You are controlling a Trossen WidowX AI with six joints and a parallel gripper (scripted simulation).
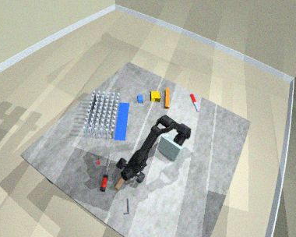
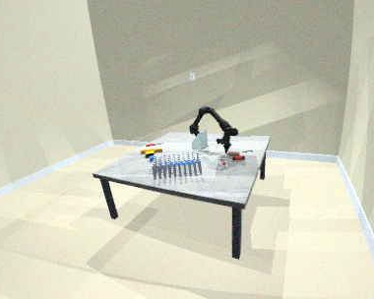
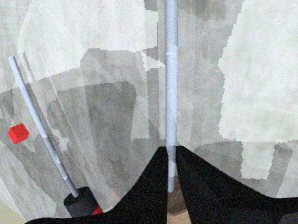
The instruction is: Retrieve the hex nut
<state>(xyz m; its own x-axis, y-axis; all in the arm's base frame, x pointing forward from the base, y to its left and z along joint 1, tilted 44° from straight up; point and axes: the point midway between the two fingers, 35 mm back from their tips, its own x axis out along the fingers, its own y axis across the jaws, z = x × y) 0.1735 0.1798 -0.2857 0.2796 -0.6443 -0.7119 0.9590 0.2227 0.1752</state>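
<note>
Right now the wooden-handled tool is 30 mm to the right of my gripper tip. The rest, counted from my gripper tip: blue taped strip (260 mm ahead, 350 mm to the right, 20 mm below); small red cube (190 mm ahead, 30 mm to the left, 10 mm below); blue block (250 mm ahead, 610 mm to the right).
</note>
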